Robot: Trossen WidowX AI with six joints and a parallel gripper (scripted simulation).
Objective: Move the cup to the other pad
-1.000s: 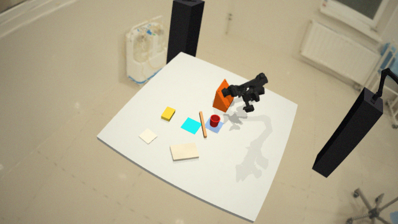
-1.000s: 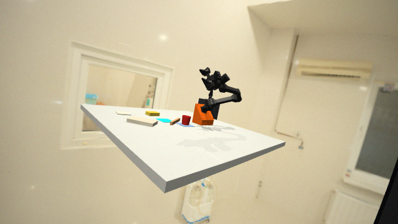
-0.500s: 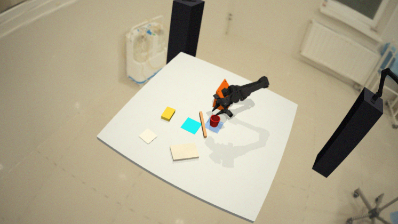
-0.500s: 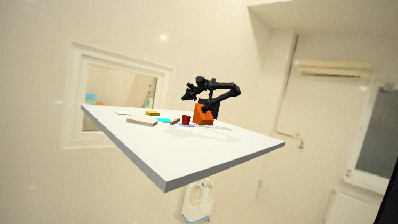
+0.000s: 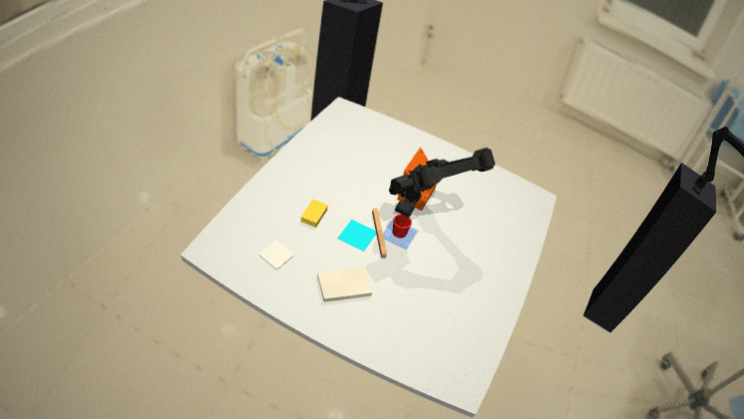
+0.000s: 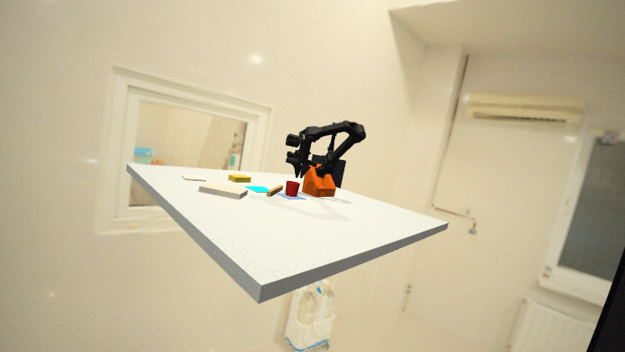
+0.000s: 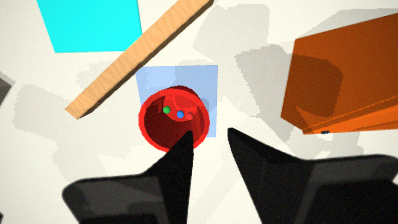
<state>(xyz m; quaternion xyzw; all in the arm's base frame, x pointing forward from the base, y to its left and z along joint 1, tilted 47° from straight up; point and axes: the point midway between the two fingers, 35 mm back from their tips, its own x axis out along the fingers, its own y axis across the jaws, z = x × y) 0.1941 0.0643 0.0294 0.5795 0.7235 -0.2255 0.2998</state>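
Now: the red cup 6 cm below my gripper tip and 3 cm ahead of it. The rest, counted from my gripper tip: wooden stick: 10 cm below, 10 cm ahead, 5 cm to the right; then red marble: 8 cm below, 2 cm to the left, 2 cm ahead; then blue marble: 8 cm below, 3 cm ahead, 2 cm to the left.
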